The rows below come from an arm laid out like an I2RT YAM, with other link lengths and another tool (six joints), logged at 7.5 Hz.
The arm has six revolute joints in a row. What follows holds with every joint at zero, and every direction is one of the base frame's. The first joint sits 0.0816 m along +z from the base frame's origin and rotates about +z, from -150 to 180 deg. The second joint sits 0.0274 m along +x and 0.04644 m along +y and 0.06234 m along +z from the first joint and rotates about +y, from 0 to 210 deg. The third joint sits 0.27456 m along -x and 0.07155 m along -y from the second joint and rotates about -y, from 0 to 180 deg. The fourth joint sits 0.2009 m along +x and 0.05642 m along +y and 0.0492 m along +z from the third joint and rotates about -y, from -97 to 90 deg. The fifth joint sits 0.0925 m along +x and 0.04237 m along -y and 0.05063 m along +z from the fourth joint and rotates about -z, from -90 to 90 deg. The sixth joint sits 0.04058 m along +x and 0.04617 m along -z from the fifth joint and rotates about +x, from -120 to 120 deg. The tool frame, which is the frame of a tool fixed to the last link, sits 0.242 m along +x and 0.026 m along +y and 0.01 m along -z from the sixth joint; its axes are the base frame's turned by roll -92.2, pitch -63.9 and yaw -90 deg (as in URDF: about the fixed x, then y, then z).
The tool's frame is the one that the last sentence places.
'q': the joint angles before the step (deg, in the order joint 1, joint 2, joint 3, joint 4, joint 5, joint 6). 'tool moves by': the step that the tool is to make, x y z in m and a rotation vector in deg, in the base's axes. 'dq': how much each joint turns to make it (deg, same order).
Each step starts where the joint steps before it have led.
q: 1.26, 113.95, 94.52, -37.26, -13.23, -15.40
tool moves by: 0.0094, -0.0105, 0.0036, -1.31, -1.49, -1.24
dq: -0.32, -0.10, 0.00, 1.36, 1.62, 0.01
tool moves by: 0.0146, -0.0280, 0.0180, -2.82, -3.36, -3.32
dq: -1.14, -1.72, -0.02, 1.66, 3.58, 0.06
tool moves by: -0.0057, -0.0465, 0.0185, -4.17, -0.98, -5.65
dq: -2.07, -3.37, 0.01, -2.29, 5.47, 0.20
